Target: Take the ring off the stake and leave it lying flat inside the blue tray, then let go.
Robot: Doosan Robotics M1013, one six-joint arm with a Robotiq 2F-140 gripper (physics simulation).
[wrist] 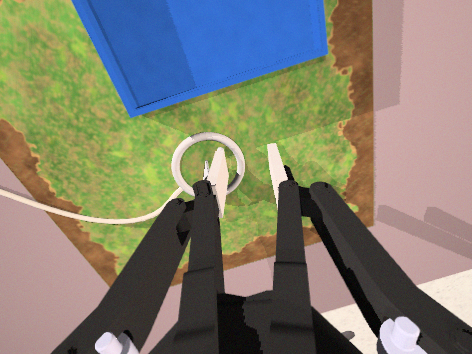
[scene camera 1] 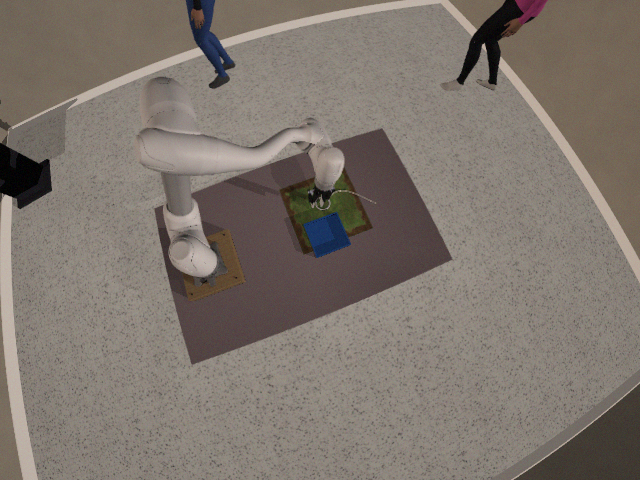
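Observation:
A pale grey ring shows beside the blue tray. In the wrist view a small pale piece, perhaps the stake, shows inside its outline, partly hidden by a finger. My gripper is open partway, with nothing between its two pale fingertips. In the wrist view, its left finger overlaps the inside and lower part of the ring's outline, and its right finger is to the right of the ring. Contact cannot be told. The blue tray is open-topped, and no ring lies in it.
A thin pale curved strand runs away from near the ring. A green and brown mat lies under the ring and part of the tray. The robot's base stands on a wooden board. Two people stand beyond.

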